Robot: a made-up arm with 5 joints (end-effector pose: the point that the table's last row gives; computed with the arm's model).
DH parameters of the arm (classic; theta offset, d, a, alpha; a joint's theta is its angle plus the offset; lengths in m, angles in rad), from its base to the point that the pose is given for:
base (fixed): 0 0.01 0.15 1.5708
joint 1: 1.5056 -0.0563 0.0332 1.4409
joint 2: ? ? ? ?
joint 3: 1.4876 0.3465 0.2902 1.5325
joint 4: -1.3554 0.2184 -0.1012 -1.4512
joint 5: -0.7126 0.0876 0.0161 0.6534
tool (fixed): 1.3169 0.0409 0 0
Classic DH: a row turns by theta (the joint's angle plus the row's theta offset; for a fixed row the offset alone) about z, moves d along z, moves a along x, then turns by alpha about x.
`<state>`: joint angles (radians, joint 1 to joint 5).
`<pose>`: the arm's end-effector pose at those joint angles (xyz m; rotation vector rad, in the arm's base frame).
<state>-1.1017 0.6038 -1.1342 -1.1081 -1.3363</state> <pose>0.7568 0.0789 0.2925 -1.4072 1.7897 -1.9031</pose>
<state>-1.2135 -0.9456 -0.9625 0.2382 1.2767</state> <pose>0.0476 0.6844 -0.1002 -0.6068 1.3845 1.1010</pose>
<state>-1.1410 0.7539 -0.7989 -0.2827 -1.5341</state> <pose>0.8622 0.1162 0.1539 -1.9859 1.1475 -1.2437</pose>
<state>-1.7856 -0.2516 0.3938 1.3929 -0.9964</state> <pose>0.1263 0.5517 -0.3050 -0.5447 0.9197 1.6550</pose>
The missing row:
joint 2: -0.0797 0.0771 0.0213 1.6923
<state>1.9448 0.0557 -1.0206 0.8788 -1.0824</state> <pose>-0.1793 0.5747 -0.1221 -0.1412 1.9159 1.9816</pose>
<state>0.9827 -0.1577 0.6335 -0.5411 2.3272</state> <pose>0.5605 0.4140 0.3957 1.1575 0.1814 0.3763</pose>
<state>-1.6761 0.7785 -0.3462 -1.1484 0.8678</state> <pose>0.6723 0.0004 -0.3971 0.2617 1.9128 -1.7906</pose>
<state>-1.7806 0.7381 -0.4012 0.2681 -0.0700</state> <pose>0.7410 0.1944 -0.3839 -0.5427 1.8699 -0.1024</pose>
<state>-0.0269 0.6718 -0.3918 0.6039 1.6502</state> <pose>0.4281 0.2448 0.6122 0.6175 0.3893 1.1107</pose>
